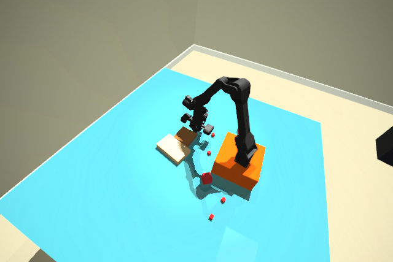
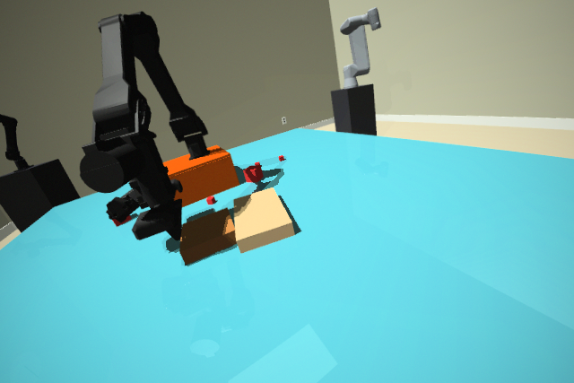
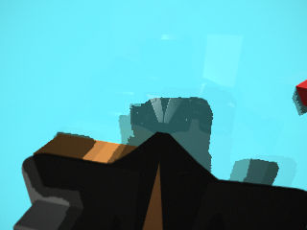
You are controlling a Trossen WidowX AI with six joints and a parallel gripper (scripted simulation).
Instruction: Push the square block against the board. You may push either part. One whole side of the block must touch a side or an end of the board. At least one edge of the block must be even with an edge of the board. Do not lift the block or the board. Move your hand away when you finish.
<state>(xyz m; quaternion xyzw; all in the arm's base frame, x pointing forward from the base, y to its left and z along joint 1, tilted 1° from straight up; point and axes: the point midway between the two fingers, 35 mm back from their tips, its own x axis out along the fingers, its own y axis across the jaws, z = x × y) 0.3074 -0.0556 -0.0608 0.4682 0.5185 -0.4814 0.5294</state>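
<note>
Now: gripper tip 70 mm to the right of the square block, 30 mm short of it and 10 mm below it. Also, from my gripper tip: tan board (170 mm to the left, 30 mm ahead, 10 mm above).
</note>
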